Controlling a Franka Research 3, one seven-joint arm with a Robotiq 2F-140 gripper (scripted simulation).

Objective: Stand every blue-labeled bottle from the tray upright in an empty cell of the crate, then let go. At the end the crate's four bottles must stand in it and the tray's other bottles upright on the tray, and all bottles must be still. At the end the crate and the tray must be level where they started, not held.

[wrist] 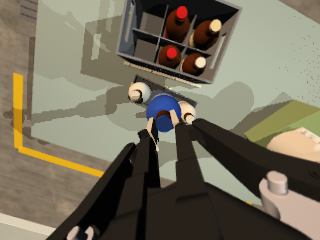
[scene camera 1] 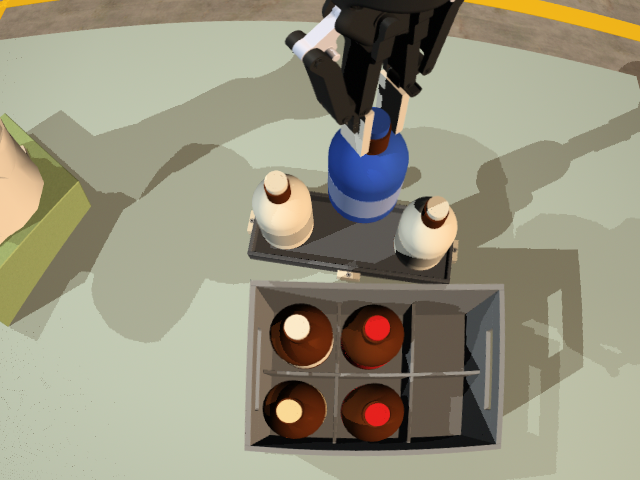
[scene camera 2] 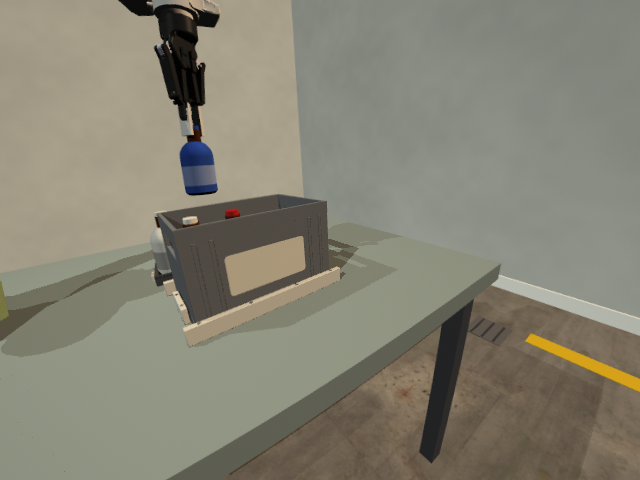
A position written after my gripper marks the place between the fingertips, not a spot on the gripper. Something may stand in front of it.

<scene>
In view: my gripper [scene camera 1: 371, 131], a blue-labeled bottle [scene camera 1: 365, 189], a dark tray [scene camera 1: 335, 243], a cream-labeled bottle [scene camera 1: 281, 203], a grey crate [scene camera 1: 451, 323], a cream-labeled bottle [scene camera 1: 423, 236] and a cream base rail [scene camera 2: 210, 327].
The blue-labeled bottle is seen too in the wrist view [wrist: 161, 104] and in scene camera 2 [scene camera 2: 197, 162]. The grey crate also shows in scene camera 2 [scene camera 2: 221, 265]. My gripper shows as well in the wrist view [wrist: 164, 121] and in scene camera 2 [scene camera 2: 193, 136].
</scene>
